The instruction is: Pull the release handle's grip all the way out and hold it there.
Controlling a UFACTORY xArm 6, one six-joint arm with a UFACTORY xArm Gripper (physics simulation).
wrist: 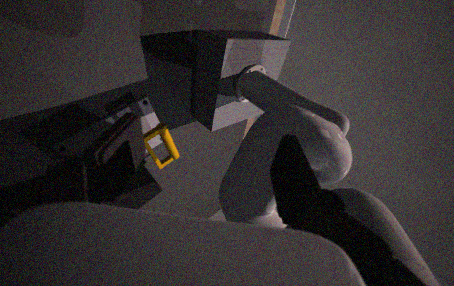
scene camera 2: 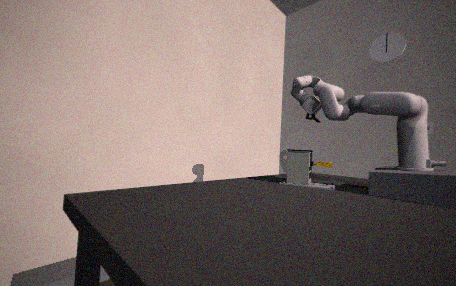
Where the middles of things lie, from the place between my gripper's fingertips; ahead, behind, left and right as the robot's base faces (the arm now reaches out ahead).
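Labels:
There is the light base plate [wrist: 143, 107], 2 cm behind my hand and 27 cm to the left of it, and it is also 38 cm below my hand.

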